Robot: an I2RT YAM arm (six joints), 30 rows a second.
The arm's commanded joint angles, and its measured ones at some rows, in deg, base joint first. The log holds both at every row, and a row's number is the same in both.
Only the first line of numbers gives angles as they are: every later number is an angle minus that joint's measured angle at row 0.
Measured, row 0:
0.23, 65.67, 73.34, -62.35, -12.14, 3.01
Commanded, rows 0 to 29:
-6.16, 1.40, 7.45, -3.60, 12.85, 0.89
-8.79, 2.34, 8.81, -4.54, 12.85, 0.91
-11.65, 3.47, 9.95, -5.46, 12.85, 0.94
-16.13, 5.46, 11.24, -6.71, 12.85, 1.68
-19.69, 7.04, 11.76, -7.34, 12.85, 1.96
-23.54, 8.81, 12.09, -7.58, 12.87, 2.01
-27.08, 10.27, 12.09, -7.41, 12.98, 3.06
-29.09, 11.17, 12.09, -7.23, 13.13, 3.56
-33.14, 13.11, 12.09, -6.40, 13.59, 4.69
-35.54, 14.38, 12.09, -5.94, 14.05, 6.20
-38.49, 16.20, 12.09, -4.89, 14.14, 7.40
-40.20, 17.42, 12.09, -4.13, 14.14, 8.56
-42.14, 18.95, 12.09, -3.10, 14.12, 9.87
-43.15, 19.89, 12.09, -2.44, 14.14, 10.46
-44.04, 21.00, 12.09, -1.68, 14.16, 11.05
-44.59, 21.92, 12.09, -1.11, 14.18, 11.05
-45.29, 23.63, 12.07, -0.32, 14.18, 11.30
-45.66, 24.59, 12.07, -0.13, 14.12, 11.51
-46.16, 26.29, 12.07, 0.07, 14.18, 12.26
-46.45, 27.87, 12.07, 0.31, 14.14, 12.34
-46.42, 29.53, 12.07, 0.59, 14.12, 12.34
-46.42, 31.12, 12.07, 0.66, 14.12, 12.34
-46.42, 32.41, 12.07, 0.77, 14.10, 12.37
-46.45, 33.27, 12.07, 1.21, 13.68, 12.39
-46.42, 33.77, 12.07, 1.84, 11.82, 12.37
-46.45, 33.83, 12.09, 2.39, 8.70, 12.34
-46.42, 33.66, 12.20, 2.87, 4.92, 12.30
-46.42, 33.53, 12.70, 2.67, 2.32, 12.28
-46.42, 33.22, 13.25, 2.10, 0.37, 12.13
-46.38, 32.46, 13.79, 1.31, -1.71, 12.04
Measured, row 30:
-46.23, 33.92, 11.19, 2.34, 6.10, 11.95
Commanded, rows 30 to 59:
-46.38, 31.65, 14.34, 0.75, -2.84, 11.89
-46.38, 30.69, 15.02, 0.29, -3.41, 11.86
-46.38, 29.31, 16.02, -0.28, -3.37, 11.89
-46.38, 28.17, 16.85, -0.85, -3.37, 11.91
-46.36, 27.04, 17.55, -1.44, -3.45, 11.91
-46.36, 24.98, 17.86, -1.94, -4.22, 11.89
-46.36, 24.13, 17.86, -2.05, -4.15, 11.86
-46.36, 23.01, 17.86, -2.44, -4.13, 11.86
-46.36, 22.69, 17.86, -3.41, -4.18, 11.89
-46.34, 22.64, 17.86, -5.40, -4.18, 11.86
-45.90, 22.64, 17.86, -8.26, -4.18, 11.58
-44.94, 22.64, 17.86, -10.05, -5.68, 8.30
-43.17, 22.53, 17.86, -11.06, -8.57, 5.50
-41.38, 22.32, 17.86, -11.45, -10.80, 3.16
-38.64, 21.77, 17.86, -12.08, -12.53, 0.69
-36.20, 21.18, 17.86, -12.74, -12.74, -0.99
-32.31, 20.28, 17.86, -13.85, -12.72, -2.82
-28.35, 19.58, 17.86, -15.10, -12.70, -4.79
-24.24, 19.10, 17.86, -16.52, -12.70, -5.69
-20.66, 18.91, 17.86, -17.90, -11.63, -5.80
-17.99, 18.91, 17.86, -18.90, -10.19, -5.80
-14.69, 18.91, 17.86, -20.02, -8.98, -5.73
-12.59, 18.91, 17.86, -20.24, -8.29, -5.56
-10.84, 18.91, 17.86, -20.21, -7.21, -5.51
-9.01, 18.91, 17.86, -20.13, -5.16, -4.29
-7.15, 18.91, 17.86, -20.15, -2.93, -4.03
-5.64, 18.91, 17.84, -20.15, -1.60, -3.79
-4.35, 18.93, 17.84, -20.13, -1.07, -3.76
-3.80, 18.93, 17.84, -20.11, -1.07, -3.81
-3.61, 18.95, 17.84, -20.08, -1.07, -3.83
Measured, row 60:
-4.96, 19.87, 17.51, -20.13, -3.83, -4.31
